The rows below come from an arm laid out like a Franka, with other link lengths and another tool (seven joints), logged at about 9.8 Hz.
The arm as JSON. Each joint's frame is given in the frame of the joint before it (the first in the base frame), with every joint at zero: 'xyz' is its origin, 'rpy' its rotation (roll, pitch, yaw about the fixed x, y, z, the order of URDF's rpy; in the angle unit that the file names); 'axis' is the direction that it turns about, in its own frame. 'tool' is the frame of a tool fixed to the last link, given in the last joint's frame.
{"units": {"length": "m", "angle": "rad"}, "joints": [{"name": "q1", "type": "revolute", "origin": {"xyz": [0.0, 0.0, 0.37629], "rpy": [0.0, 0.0, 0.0]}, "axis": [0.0, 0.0, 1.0]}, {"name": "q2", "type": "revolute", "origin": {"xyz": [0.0, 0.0, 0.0], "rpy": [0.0, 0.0, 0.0]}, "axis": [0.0, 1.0, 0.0]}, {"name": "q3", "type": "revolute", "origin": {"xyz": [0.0, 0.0, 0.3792], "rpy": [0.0, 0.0, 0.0]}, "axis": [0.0, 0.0, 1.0]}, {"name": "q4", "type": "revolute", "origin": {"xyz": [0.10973, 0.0, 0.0], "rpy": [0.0, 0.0, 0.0]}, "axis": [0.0, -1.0, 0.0]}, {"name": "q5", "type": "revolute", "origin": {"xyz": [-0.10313, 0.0, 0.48], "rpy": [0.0, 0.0, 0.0]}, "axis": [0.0, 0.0, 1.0]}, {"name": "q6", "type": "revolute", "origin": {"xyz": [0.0, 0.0, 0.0], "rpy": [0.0, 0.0, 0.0]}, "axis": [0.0, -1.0, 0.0]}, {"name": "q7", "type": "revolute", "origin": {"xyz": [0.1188, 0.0, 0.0], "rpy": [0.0, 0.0, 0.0]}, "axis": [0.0, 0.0, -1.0]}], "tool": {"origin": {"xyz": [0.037, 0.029, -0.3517], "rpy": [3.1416, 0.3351, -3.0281]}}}
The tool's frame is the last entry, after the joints.
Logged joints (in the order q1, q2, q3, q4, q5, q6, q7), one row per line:
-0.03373, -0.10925, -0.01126, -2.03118, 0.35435, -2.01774, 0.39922
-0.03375, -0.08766, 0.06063, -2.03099, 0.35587, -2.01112, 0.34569
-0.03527, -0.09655, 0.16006, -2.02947, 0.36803, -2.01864, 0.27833
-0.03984, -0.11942, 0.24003, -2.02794, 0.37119, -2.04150, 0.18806
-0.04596, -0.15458, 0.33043, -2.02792, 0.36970, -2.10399, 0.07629
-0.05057, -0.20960, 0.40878, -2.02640, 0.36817, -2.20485, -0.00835
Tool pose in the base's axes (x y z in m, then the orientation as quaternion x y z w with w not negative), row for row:
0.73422, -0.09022, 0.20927, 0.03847, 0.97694, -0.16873, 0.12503
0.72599, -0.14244, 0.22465, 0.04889, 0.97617, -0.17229, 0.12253
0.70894, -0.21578, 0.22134, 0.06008, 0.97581, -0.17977, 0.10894
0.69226, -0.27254, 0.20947, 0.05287, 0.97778, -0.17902, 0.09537
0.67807, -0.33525, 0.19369, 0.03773, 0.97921, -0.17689, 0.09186
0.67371, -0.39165, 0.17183, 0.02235, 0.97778, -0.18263, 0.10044
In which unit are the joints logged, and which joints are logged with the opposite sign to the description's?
The joints are logged in radians. Opposite sign: q2, q3, q5, q6.
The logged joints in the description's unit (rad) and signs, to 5 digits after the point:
-0.03373, 0.10925, 0.01126, -2.03118, -0.35435, 2.01774, 0.39922
-0.03375, 0.08766, -0.06063, -2.03099, -0.35587, 2.01112, 0.34569
-0.03527, 0.09655, -0.16006, -2.02947, -0.36803, 2.01864, 0.27833
-0.03984, 0.11942, -0.24003, -2.02794, -0.37119, 2.04150, 0.18806
-0.04596, 0.15458, -0.33043, -2.02792, -0.36970, 2.10399, 0.07629
-0.05057, 0.20960, -0.40878, -2.02640, -0.36817, 2.20485, -0.00835

